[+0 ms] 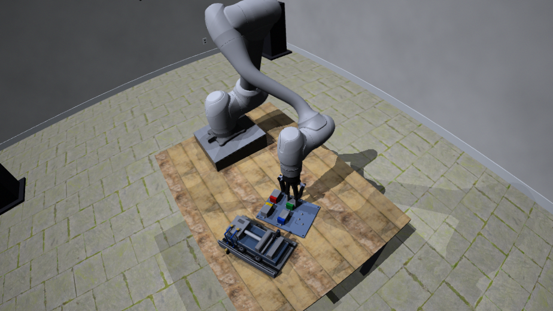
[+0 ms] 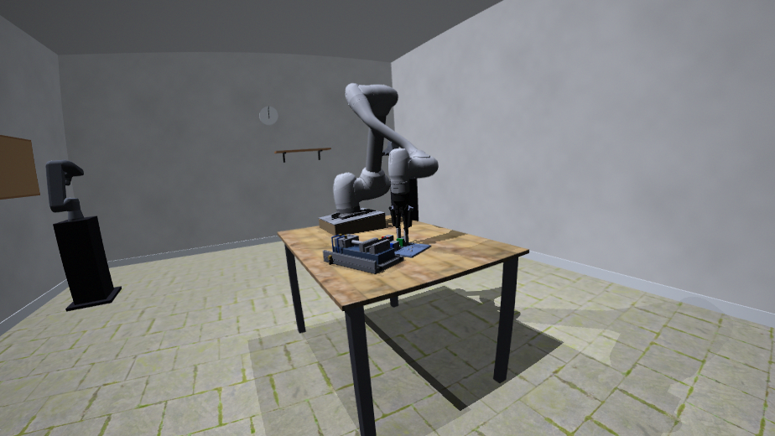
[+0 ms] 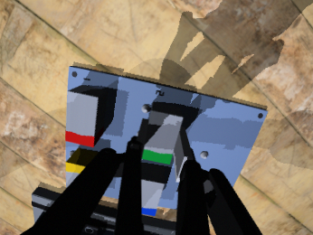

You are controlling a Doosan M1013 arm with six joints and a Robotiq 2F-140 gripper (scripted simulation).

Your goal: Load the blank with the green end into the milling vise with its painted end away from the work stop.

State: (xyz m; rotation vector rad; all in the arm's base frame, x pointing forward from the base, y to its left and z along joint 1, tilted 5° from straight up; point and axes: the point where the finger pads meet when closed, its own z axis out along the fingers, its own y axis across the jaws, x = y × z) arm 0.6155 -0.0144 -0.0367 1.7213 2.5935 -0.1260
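Right now my hand is 120 mm short of the work stop rod, 190 mm to the left of it and 30 mm below it. Round my hand: yellow-ended blank (50 mm behind, 120 mm to the right, 30 mm below); then blue-ended blank (40 mm ahead, 80 mm to the right, 30 mm below); then red-ended blank (80 mm behind, 30 mm to the right, 30 mm below).
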